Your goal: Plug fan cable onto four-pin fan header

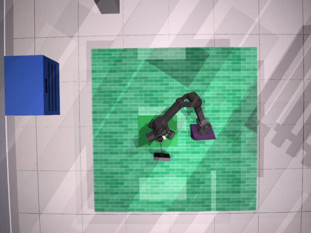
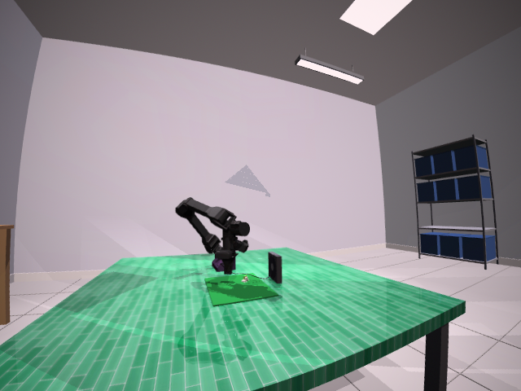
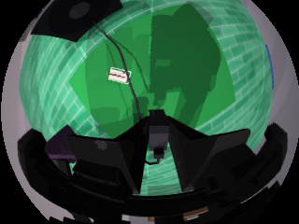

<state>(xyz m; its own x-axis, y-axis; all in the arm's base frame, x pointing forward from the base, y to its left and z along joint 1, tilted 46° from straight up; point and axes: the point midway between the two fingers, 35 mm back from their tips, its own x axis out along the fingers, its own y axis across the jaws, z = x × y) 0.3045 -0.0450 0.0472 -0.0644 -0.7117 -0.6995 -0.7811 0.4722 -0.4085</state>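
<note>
Right now my gripper tip is 80 mm to the right of the fan header, 60 mm above it and 10 mm past it. From my gripper tip the other things lie so: dark plug 10 mm to the right, 10 mm above; black fan 210 mm to the left, 20 mm ahead; green board 80 mm below, 30 mm ahead, 20 mm to the left.
</note>
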